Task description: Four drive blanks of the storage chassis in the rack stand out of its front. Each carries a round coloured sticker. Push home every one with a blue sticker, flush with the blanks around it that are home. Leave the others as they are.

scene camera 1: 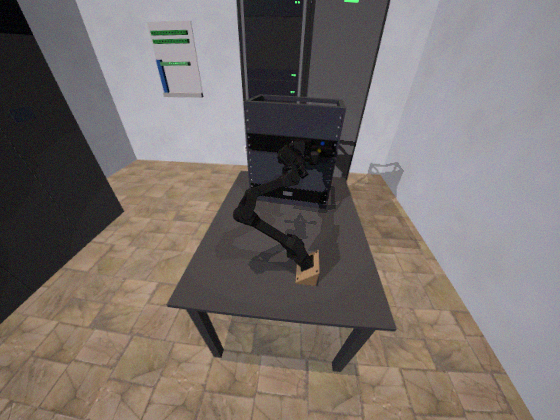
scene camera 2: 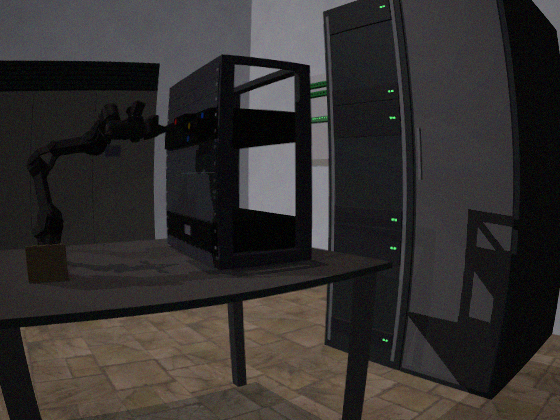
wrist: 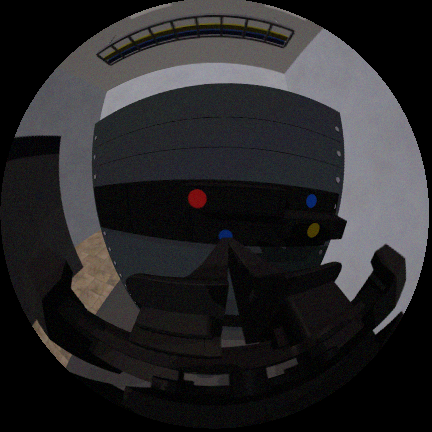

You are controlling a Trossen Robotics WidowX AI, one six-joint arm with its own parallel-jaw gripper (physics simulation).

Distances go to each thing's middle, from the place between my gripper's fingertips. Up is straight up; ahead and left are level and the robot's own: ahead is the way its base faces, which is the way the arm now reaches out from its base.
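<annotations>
From my hand, you'd find the yellow-stickered blank (wrist: 294, 224) 120 mm to the right and 80 mm ahead. There's a rack (scene camera 2: 204, 220) as well, and that's 210 mm ahead of my hand, 30 mm to the left of it and 100 mm below it. Going by their middles, the blank is the nearest to my hand of the things named here.
</annotations>
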